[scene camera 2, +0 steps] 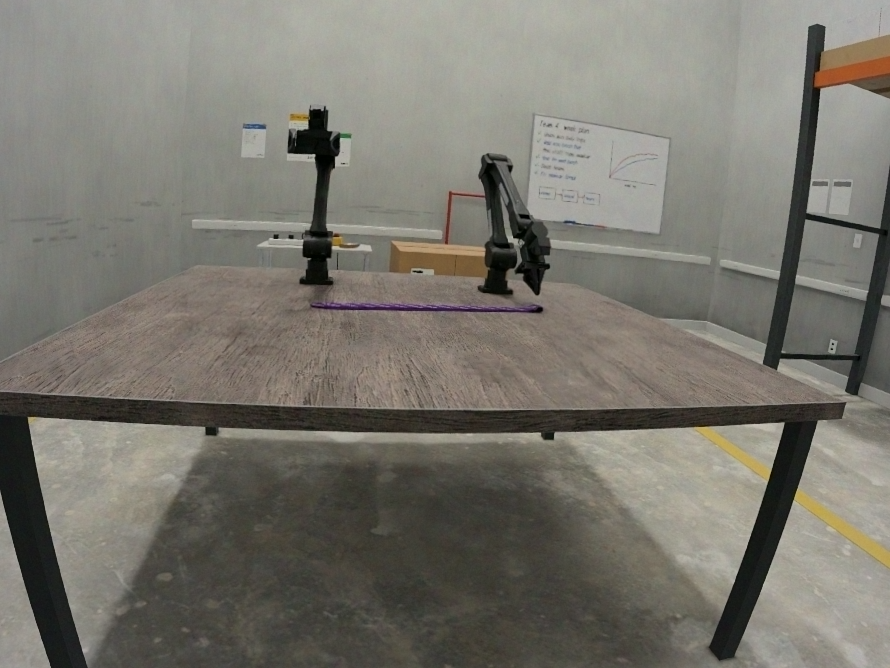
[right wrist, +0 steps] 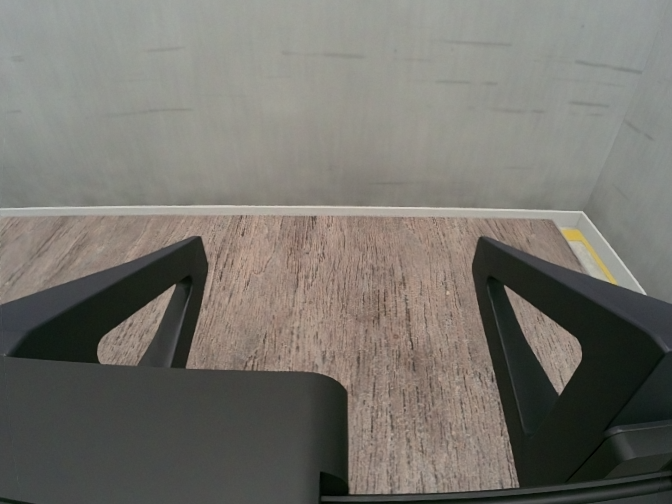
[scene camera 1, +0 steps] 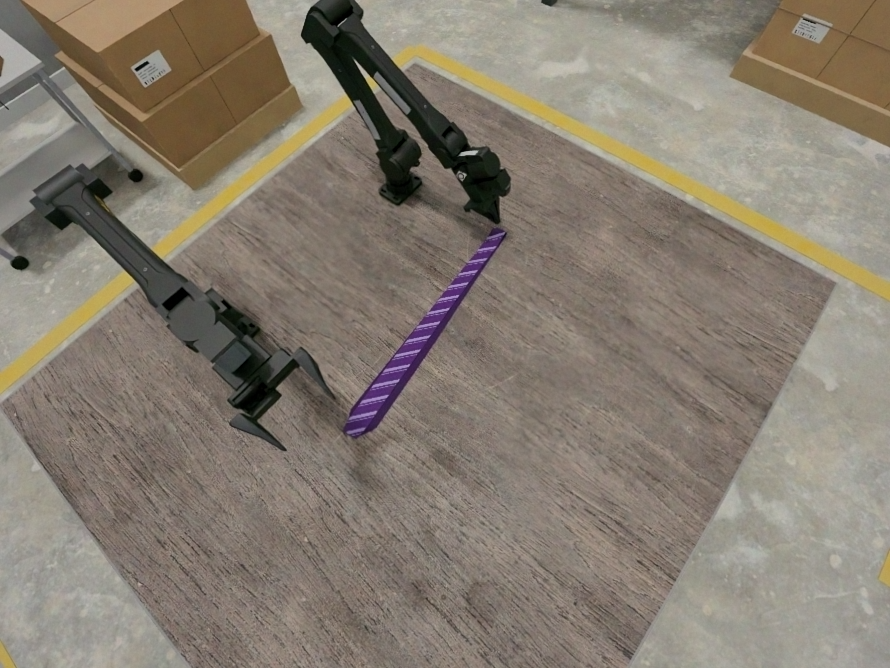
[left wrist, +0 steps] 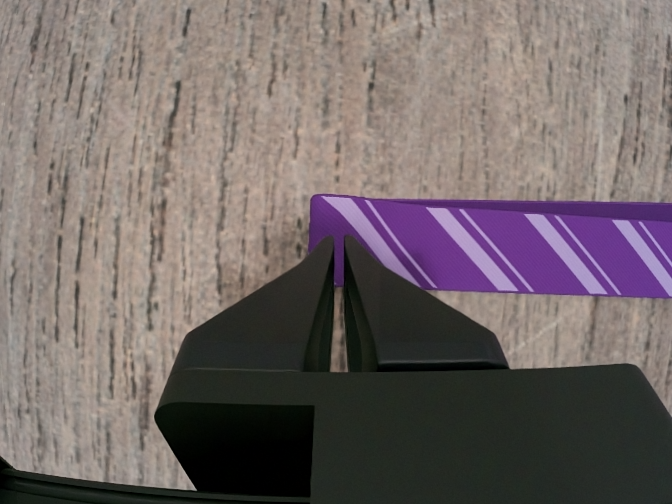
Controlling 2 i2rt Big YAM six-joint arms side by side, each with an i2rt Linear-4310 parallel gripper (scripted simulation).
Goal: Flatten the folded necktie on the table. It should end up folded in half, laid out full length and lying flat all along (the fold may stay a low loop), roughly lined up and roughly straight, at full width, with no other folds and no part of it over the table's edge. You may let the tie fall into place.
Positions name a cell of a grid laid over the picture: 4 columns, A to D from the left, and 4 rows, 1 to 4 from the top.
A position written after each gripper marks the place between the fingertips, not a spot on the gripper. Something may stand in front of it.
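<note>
The left wrist view takes in the left gripper (left wrist: C2) as well as a purple striped necktie (left wrist: D2). Scene camera 1 shows the necktie (scene camera 1: B3) together with the right gripper (scene camera 1: B3). Both the necktie (scene camera 2: B2) and the right gripper (scene camera 2: B1) are visible to scene camera 2, while the right wrist view has the right gripper (right wrist: C2).
</note>
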